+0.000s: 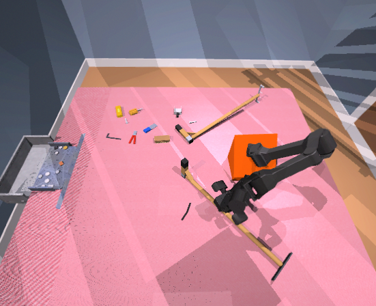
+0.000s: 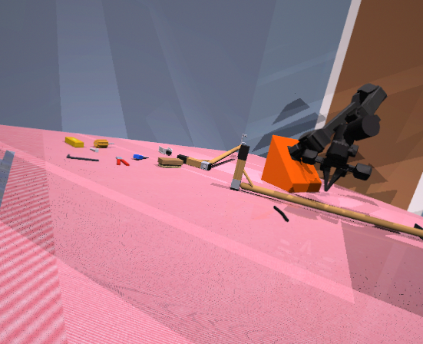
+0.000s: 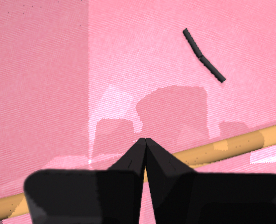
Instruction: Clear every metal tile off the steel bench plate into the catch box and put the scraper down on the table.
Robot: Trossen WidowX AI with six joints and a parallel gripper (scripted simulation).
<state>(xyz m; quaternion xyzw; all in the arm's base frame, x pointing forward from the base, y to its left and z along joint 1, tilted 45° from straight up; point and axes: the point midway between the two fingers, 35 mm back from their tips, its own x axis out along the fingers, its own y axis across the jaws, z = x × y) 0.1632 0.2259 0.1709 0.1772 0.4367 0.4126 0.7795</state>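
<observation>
Now: gripper tip 40 mm past the long scraper, 10 mm to the left of it and 10 mm above it. From my gripper tip the other things lie so: wooden block: 430 mm to the right, 290 mm ahead, 60 mm below; black strip: 140 mm ahead, 70 mm below, 20 mm to the right; blue tool: 520 mm to the right, 370 mm ahead, 70 mm below.
</observation>
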